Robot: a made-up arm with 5 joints.
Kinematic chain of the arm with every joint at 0, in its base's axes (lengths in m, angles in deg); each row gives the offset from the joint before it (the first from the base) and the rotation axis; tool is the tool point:
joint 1: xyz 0 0 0.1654 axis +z
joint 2: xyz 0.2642 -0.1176 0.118 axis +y
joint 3: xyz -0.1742 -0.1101 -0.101 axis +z
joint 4: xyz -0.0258 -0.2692 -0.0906 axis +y
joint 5: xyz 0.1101 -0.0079 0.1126 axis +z
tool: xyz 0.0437 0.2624 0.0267
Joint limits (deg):
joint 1: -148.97..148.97
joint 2: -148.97..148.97
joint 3: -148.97..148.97
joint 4: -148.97..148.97
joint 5: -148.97..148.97
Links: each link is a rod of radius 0.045 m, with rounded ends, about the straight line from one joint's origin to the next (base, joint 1, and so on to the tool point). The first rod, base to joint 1, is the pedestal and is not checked.
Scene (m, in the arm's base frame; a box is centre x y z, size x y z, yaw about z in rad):
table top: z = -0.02
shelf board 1: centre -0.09 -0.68 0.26 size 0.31 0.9 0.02 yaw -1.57
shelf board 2: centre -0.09 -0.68 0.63 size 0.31 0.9 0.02 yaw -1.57
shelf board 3: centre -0.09 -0.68 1 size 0.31 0.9 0.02 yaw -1.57
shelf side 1: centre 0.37 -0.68 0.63 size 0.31 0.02 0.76 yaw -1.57
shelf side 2: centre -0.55 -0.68 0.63 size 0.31 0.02 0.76 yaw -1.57
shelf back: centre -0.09 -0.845 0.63 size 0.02 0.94 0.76 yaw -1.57
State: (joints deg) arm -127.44 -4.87 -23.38 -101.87 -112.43
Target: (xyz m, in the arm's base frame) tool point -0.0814 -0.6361 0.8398
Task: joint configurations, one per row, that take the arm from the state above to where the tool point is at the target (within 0.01 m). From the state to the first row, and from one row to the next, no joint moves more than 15 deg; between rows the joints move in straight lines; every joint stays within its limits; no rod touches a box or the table.
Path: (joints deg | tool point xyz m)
1: -116.58 9.42 -24.98 -100.90 -112.39 | -0.3379 0.4659 0.4849
2: -105.72 23.71 -26.57 -99.94 -112.34 | -0.4289 0.3293 0.6137
3: -94.86 38.00 -28.17 -98.97 -112.30 | -0.4828 0.1464 0.7227
4: -84.00 52.29 -29.77 -98.00 -112.26 | -0.4808 -0.0665 0.8043
5: -73.14 66.59 -31.36 -97.03 -112.21 | -0.4115 -0.2859 0.8529
6: -62.28 80.88 -32.96 -96.07 -112.17 | -0.2748 -0.4842 0.8651
7: -51.42 95.17 -34.56 -95.10 -112.13 | -0.0814 -0.6361 0.8398

